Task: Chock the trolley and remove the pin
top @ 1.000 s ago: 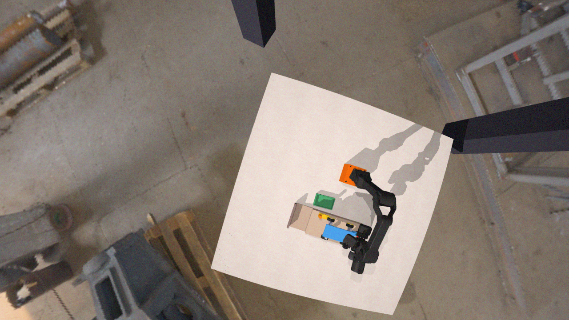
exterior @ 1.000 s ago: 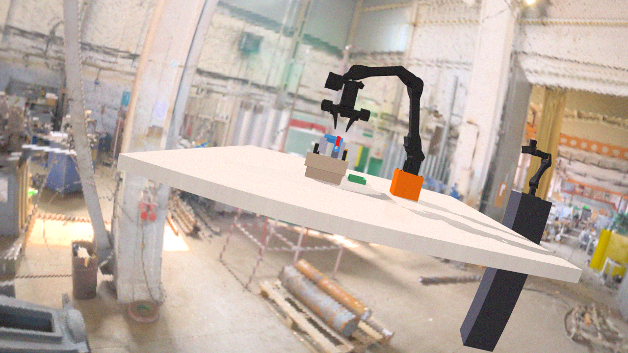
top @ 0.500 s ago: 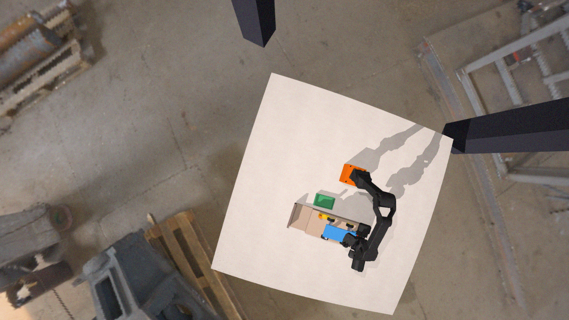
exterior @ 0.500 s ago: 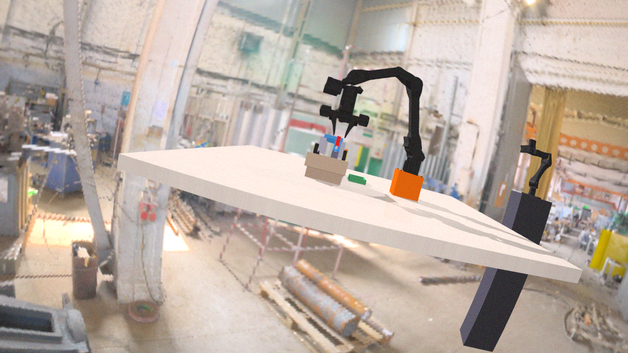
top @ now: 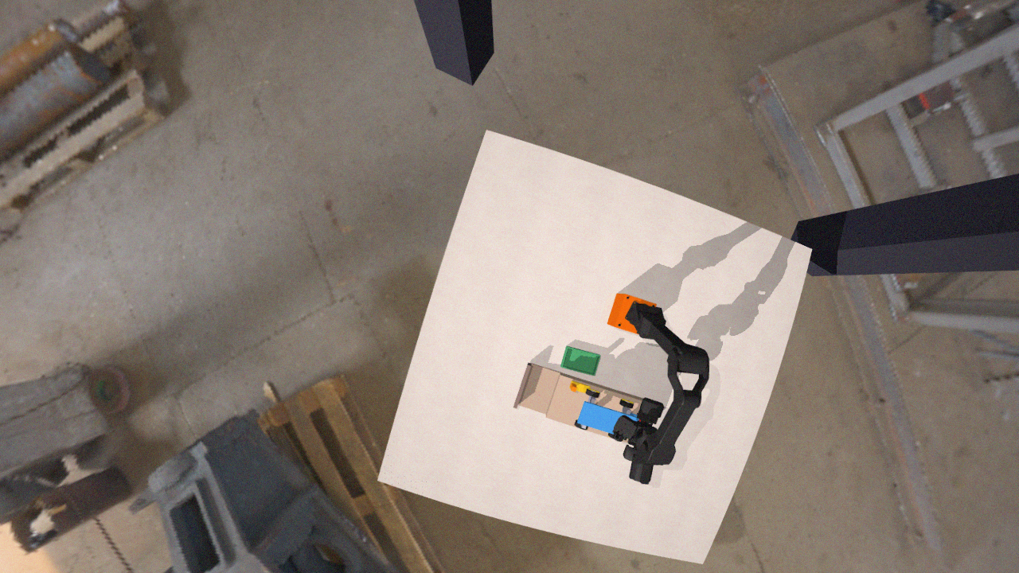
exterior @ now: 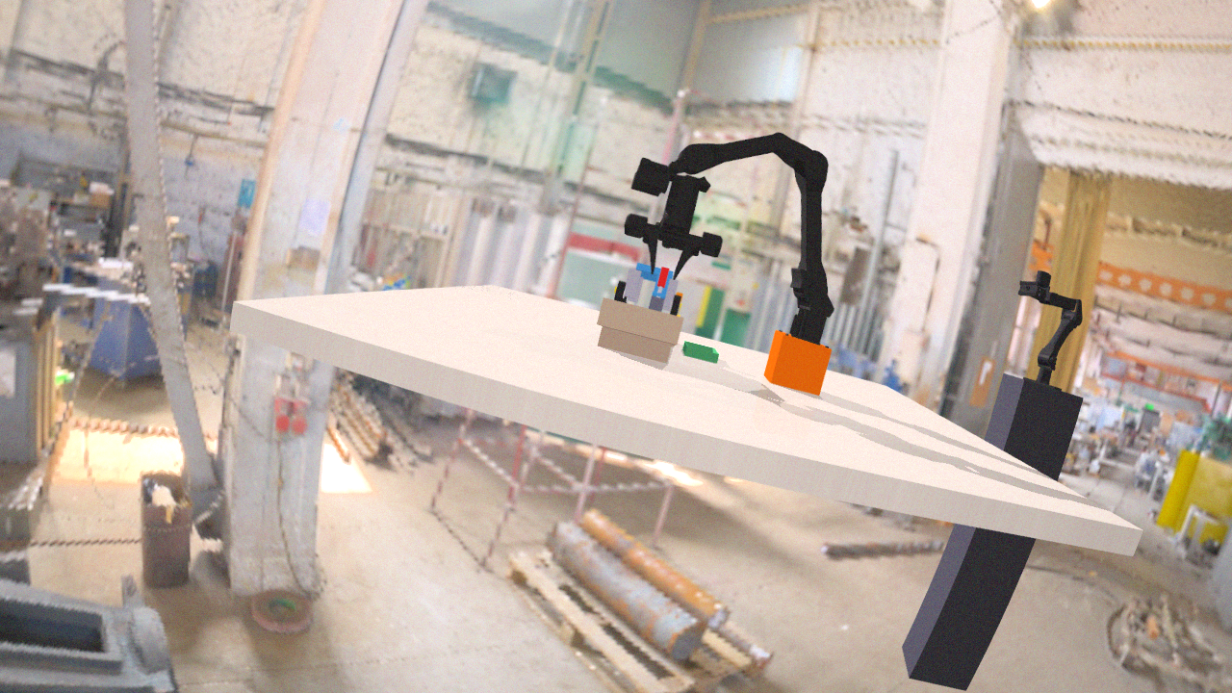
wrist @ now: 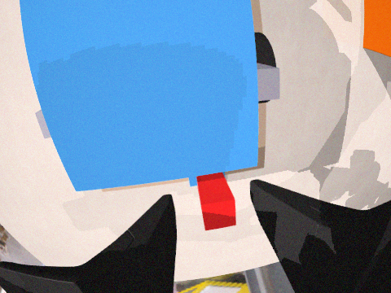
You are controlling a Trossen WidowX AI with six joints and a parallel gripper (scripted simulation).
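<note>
My gripper tip is now 1 cm to the right of the red-headed stop pin and 2 cm above it. Round my gripper tip: yellow chock (21 cm to the right, 7 cm below); then ramp block (4 cm ahead, 10 cm to the right, 10 cm below); then blue trolley (4 cm ahead, 10 cm to the right, 4 cm below).
</note>
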